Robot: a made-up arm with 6 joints. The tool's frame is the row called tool.
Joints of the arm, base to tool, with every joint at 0 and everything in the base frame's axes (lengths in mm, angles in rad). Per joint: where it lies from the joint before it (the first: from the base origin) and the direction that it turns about. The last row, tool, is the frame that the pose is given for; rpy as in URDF.
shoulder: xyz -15 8 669 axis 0 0 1
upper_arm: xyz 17 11 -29 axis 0 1 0
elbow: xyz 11 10 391 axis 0 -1 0
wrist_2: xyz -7 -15 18 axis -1 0 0
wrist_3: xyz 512 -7 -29 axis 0 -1 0
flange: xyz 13 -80 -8 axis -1 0 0
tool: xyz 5 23 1 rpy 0.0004 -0.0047 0.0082
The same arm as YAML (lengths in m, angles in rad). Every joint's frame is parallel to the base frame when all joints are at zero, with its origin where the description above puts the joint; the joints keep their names.
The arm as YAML. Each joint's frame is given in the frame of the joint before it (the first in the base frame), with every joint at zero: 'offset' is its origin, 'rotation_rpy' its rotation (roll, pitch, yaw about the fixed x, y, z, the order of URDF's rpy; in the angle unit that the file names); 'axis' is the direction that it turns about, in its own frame. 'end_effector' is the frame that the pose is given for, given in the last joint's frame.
length_unit: m
angle_unit: rad
chain:
  - id: shoulder
    offset: [-0.015, 0.008, 0.669]
    rotation_rpy: [0.0, 0.0, 0.0]
    axis: "+z"
  - id: upper_arm
    offset: [0.017, 0.011, -0.029]
    rotation_rpy: [0.0, 0.0, 0.0]
    axis: "+y"
  - id: elbow
    offset: [0.011, 0.01, 0.391]
    rotation_rpy: [0.0, 0.0, 0.0]
    axis: "-y"
  - id: wrist_2
    offset: [-0.007, -0.015, 0.018]
    rotation_rpy: [0.0, 0.0, 0.0]
    axis: "-x"
  - id: wrist_3
    offset: [0.512, -0.007, -0.029]
    rotation_rpy: [0.0, 0.0, 0.0]
    axis: "-y"
  - id: flange
    offset: [0.013, -0.08, -0.008]
    rotation_rpy: [0.0, 0.0, 0.0]
    axis: "-x"
end_effector:
  offset: [0.005, 0.023, 0.001]
  rotation_rpy: [0.0004, -0.0047, 0.0082]

